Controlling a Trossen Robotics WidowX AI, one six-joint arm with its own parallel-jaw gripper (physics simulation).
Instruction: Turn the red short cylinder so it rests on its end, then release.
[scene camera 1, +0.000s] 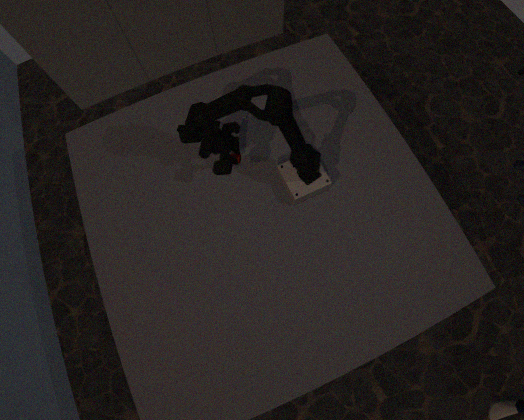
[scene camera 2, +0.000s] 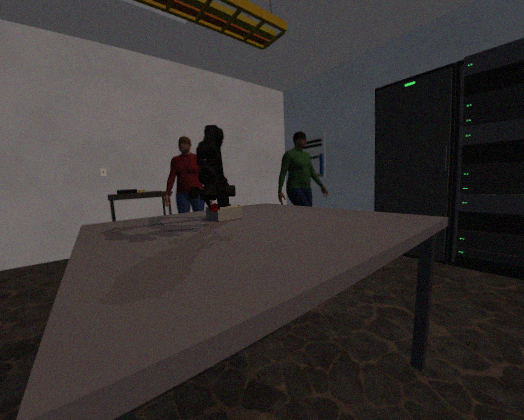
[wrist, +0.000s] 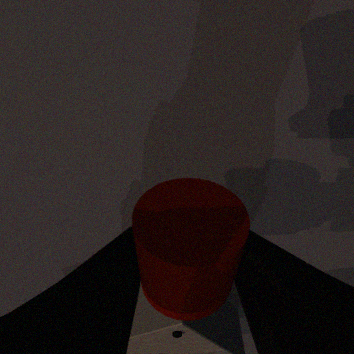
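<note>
The red short cylinder is between the two black fingers of my gripper. My gripper is shut on it. In the wrist view one round end faces the camera, and the side runs away toward the bottom of the view, with a finger against each side. In both scene views the cylinder is small, dark and partly hidden by the gripper. It appears to be held off the table, but its exact height and tilt are hard to tell.
The arm's pale base plate stands on the grey table, close to the gripper. Shadows of the arm lie across the table. Two people, a side table and dark server racks stand beyond it.
</note>
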